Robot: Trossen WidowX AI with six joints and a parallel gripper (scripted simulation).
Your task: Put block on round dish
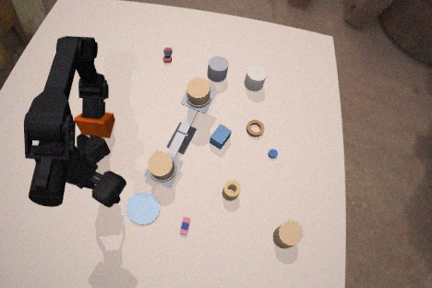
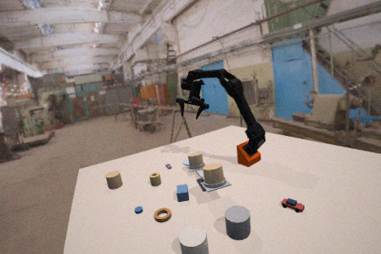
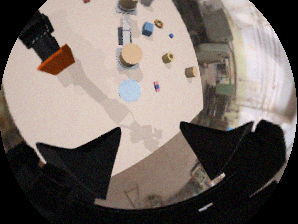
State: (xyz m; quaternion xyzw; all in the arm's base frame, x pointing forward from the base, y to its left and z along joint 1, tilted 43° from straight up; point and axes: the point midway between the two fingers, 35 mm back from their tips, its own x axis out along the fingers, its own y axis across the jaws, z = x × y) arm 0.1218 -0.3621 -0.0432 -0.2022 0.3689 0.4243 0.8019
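Now: the pale-green block 20 cm below my gripper tip, 16 cm to the left of it and 10 cm ahead of it. Also, from my gripper tip: light blue round dish 24 cm below, 5 cm ahead, 4 cm to the left; pink-and-blue piece 24 cm below, 18 cm ahead, 1 cm to the right; yellow ring 31 cm ahead, 22 cm below, 11 cm to the left.
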